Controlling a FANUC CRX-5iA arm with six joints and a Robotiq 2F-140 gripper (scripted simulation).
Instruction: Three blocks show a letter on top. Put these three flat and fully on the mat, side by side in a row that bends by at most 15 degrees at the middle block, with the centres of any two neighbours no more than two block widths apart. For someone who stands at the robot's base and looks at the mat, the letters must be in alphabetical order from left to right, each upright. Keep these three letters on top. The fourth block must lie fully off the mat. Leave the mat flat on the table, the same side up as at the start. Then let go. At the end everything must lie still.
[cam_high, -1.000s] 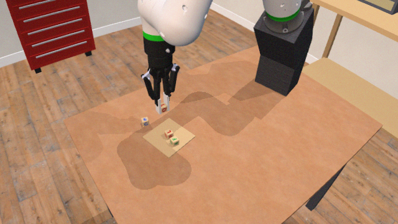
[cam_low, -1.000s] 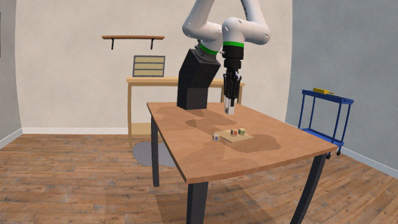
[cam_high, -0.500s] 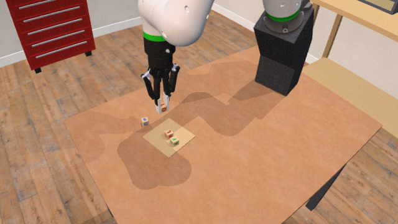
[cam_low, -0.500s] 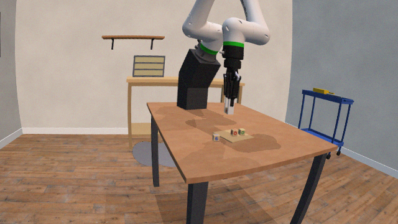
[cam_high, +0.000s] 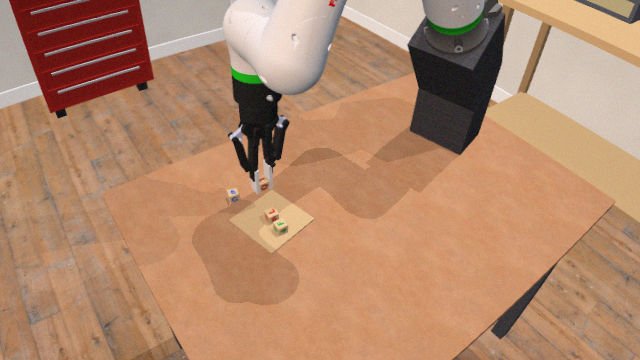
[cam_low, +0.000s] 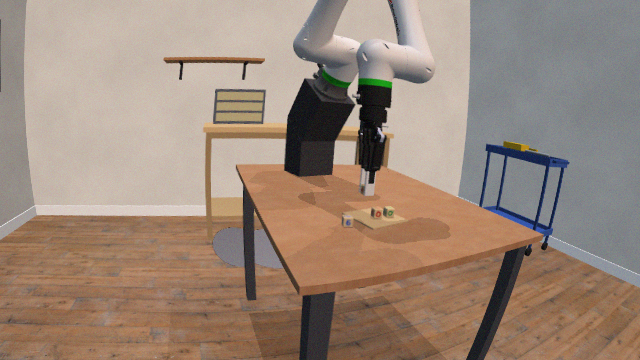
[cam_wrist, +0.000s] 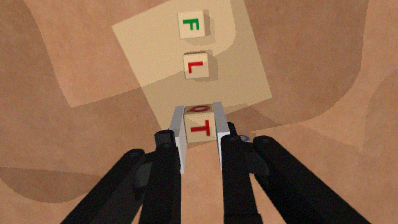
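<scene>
My gripper is now 40 mm to the right of the tan mat and 100 mm above it.
</scene>
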